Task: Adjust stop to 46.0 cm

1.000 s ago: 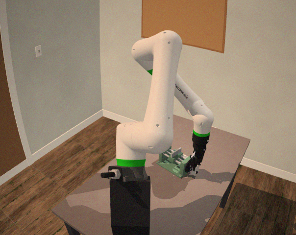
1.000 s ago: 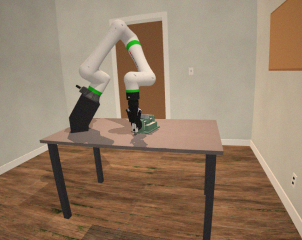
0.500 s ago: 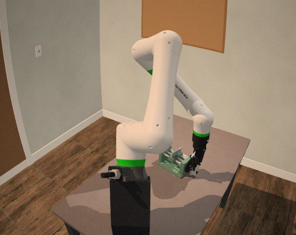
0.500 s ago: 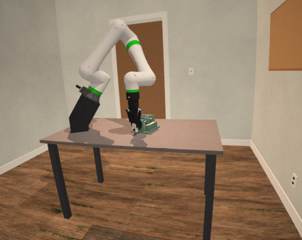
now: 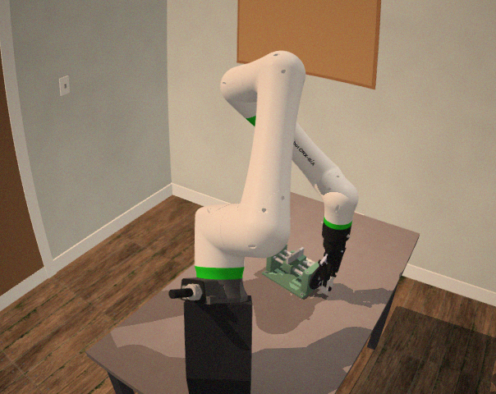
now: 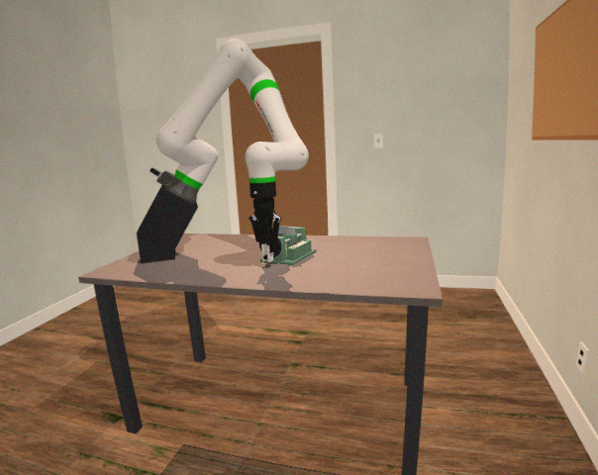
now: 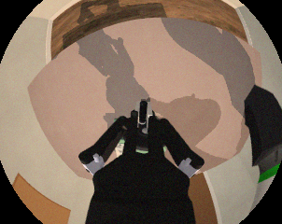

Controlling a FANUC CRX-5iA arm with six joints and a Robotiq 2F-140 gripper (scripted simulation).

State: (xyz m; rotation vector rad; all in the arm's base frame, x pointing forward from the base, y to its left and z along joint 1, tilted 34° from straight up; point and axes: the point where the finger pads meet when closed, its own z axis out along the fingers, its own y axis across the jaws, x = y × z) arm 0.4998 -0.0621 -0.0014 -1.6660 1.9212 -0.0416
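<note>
The black handwheel lies 20 mm to the left of my hand and 10 mm below it. The rest, counted from my hand: green stop fixture: 150 mm to the left, 30 mm above, 10 mm ahead.
</note>
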